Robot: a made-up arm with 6 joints. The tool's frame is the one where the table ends. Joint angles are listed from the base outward.
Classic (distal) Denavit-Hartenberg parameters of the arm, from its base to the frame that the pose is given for. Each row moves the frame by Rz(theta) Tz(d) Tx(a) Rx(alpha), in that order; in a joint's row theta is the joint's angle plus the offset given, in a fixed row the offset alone. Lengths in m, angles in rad.
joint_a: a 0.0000; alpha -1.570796; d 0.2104; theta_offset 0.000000
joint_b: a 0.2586; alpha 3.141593; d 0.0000; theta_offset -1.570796
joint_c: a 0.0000; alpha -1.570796; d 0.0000; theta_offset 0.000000
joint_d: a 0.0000; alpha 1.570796; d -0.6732; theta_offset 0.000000
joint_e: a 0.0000; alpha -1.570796; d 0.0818; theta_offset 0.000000
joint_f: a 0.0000; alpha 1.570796; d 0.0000; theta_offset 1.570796
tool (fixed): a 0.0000; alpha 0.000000; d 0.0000; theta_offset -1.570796
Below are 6 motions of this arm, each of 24 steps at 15 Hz.
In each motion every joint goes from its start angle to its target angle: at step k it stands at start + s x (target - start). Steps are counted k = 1, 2, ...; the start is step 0. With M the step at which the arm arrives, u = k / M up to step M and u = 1 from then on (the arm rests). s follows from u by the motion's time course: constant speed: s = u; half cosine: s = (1 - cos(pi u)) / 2; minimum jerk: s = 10 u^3 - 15 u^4 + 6 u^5.
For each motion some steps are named. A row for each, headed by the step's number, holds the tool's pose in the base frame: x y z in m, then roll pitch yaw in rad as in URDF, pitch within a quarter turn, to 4 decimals.
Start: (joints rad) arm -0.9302 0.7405 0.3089 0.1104 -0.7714 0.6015
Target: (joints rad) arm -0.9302 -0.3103 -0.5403 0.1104 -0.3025 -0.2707
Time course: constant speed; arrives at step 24
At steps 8, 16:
8: 0.3715 -0.6343 0.2181 -0.4949 0.9736 -1.0435
16: 0.3273 -0.5751 0.2803 -0.1648 0.7525 -0.9971

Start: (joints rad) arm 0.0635 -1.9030 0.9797 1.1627 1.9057 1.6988
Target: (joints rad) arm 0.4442 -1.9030 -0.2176 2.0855 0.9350 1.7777
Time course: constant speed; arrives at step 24
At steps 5, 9, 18, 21, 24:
5: -0.8601 -0.1414 0.3839 0.3479 0.2525 1.7010
9: -0.7908 -0.1707 0.5018 0.5521 0.0282 1.8395
18: -0.5596 -0.1792 0.7108 0.9352 -0.4722 1.8266
21: -0.4671 -0.1611 0.7562 1.0782 -0.5985 1.7251
24: -0.3714 -0.1322 0.7867 1.2347 -0.6883 1.5798

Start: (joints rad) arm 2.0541 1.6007 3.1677 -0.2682 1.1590 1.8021
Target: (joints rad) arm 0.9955 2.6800 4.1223 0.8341 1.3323 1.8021
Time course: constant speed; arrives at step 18
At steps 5, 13, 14, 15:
5: 0.0300 0.2780 0.7995 1.3411 -0.4021 -1.4201
13: 0.1235 0.1730 0.6973 1.3901 -0.3673 -2.3962
14: 0.1273 0.1559 0.6872 1.3993 -0.3603 -2.5187
15: 0.1291 0.1386 0.6778 1.4089 -0.3524 -2.6412

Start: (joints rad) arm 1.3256 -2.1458 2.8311 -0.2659 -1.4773 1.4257
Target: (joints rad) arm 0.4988 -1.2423 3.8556 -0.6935 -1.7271 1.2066
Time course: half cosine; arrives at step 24
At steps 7, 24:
7: 0.0413 -0.0983 -0.5433 1.6562 0.3147 -2.3458
24: -0.0051 -0.0744 -0.3496 1.6897 0.1419 2.9487

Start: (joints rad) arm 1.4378 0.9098 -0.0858 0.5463 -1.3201 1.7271
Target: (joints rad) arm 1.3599 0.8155 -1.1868 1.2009 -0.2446 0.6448
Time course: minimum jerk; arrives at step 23
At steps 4, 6, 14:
4: 0.1475 0.5702 -0.1866 1.8337 0.7198 -0.9461
6: 0.1427 0.5286 -0.2110 1.8915 0.7253 -0.9027
14: 0.0761 0.1651 -0.2943 1.9912 0.9246 -0.9018

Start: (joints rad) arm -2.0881 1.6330 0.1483 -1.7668 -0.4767 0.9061
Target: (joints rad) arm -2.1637 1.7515 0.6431 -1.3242 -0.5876 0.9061
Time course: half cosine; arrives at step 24
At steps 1, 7, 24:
1: -0.1036 -0.2139 -0.4834 2.0556 1.0698 -0.8707
7: -0.1366 -0.2496 -0.4892 1.9217 1.0331 -0.9147
24: -0.2868 -0.3900 -0.4740 1.4178 0.9361 -1.0284

